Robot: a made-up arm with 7 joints. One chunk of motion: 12 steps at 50 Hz.
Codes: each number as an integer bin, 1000 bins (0 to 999) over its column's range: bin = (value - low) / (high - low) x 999, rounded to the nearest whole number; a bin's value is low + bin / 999 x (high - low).
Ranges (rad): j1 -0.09..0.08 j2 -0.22..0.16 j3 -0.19..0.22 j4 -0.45..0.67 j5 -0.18..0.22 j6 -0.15..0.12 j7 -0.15..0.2
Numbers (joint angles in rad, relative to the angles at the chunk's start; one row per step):
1: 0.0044 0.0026 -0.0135 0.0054 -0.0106 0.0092 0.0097
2: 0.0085 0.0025 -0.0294 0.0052 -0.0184 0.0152 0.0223
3: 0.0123 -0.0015 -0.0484 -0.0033 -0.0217 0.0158 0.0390
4: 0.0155 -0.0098 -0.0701 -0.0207 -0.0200 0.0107 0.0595
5: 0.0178 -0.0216 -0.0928 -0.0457 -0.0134 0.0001 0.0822
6: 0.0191 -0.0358 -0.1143 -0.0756 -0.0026 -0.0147 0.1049
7: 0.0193 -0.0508 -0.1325 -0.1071 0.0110 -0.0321 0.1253
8: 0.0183 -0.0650 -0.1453 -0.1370 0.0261 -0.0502 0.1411
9: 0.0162 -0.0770 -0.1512 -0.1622 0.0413 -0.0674 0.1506
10: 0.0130 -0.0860 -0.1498 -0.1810 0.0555 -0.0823 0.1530
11: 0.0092 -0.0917 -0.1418 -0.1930 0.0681 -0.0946 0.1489
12: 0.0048 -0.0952 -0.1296 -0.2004 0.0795 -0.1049 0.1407
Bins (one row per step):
1: 555 585 430 406 423 589 456
2: 579 585 391 406 404 611 492
3: 601 574 345 398 395 613 539
4: 620 553 292 383 400 595 598
5: 633 522 237 361 416 555 663
6: 641 484 184 334 443 501 728
7: 642 445 140 306 477 436 786
8: 636 407 109 279 515 369 831
9: 624 376 95 257 553 306 858
10: 605 352 98 240 588 250 865
11: 583 337 117 229 620 205 853
12: 557 328 147 223 648 167 830

